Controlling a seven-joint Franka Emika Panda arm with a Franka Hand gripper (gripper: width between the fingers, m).
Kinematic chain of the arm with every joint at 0, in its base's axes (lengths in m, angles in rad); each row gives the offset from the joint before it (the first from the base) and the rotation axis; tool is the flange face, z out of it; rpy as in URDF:
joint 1: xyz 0 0 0.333 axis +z
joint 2: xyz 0 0 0 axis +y
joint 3: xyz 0 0 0.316 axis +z
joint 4: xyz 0.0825 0 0 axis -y
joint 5: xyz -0.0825 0 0.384 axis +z
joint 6: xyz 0 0 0 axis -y
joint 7: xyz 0.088 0 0 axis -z
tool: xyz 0 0 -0.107 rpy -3.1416 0 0
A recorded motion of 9 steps. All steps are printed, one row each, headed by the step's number.
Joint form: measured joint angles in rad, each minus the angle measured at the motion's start. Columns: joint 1, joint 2, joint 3, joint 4, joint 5, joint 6, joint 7.
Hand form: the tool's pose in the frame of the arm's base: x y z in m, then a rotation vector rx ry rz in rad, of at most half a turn. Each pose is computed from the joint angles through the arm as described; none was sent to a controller.
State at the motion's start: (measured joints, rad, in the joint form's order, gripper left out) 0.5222 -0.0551 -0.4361 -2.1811 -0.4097 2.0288 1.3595
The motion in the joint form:
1: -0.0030 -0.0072 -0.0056 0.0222 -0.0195 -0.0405 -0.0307
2: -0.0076 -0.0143 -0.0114 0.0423 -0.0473 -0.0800 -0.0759
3: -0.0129 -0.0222 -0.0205 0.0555 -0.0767 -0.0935 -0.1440
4: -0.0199 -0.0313 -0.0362 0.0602 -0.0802 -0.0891 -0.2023
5: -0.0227 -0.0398 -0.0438 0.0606 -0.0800 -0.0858 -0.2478
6: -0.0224 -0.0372 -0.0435 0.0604 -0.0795 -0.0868 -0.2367
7: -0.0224 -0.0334 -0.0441 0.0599 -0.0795 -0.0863 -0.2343
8: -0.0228 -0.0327 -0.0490 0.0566 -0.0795 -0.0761 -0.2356
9: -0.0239 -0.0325 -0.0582 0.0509 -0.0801 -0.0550 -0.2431
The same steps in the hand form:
1: 0.5161 0.0123 0.4173 2.4162 -1.4006 0.2062
2: 0.5165 0.0027 0.4276 2.4112 -1.3420 0.2020
3: 0.5179 -0.0077 0.4368 2.4300 -1.2591 0.2084
4: 0.5183 -0.0201 0.4431 2.4565 -1.2181 0.2047
5: 0.5177 -0.0258 0.4471 2.4823 -1.1785 0.1997
6: 0.5178 -0.0253 0.4457 2.4748 -1.1907 0.1990
7: 0.5181 -0.0254 0.4439 2.4711 -1.1922 0.1962
8: 0.5185 -0.0275 0.4426 2.4740 -1.1950 0.2005
9: 0.5193 -0.0317 0.4411 2.4834 -1.1946 0.2114

